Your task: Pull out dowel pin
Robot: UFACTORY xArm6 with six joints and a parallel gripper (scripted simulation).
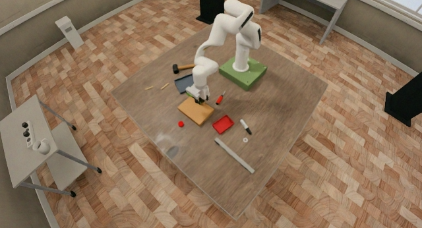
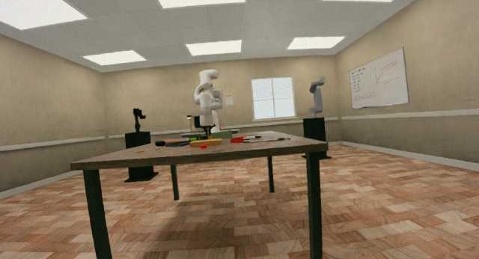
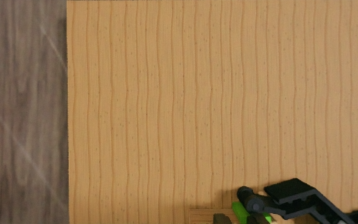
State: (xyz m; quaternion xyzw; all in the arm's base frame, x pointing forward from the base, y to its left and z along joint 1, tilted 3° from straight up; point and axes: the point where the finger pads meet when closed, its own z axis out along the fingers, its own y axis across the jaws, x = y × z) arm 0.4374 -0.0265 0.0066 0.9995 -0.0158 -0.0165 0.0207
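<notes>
My hand is 20 mm above the dowel pin. From my hand the other things lie so: tan bench board: 50 mm ahead, 10 mm to the right, 50 mm below; red cap: 200 mm ahead, 20 mm to the right, 70 mm below; small wooden block: 40 mm below.
</notes>
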